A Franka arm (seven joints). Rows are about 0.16 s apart.
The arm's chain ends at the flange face. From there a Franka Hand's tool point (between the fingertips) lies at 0.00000 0.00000 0.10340 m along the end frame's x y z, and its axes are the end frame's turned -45 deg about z.
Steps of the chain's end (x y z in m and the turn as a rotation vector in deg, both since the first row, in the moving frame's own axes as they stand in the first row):
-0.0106, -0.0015, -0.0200, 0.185, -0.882, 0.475
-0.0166, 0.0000, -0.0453, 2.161, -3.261, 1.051
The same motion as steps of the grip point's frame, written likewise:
-0.0073, -0.0099, -0.0200, 0.754, -0.493, 0.475
-0.0131, -0.0187, -0.0455, 3.834, -0.778, 1.051

